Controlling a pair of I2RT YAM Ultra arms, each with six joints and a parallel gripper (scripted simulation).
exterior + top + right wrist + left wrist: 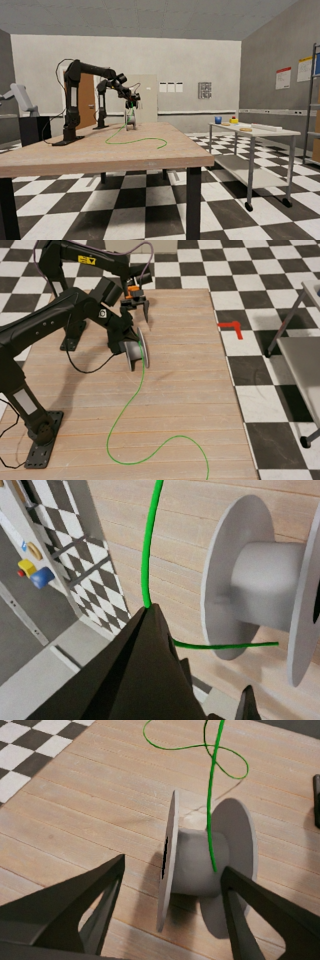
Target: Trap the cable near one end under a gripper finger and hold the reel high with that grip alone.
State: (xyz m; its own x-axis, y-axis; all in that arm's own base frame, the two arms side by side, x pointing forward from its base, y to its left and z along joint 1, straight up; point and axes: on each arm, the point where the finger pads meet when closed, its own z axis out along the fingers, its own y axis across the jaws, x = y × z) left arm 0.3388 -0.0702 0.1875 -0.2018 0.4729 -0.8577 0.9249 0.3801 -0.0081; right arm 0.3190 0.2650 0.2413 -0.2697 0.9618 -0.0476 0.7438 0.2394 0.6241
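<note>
Right now the grey reel is 10 cm below my left hand, 6 cm to the right of it and 2 cm behind it.
</note>
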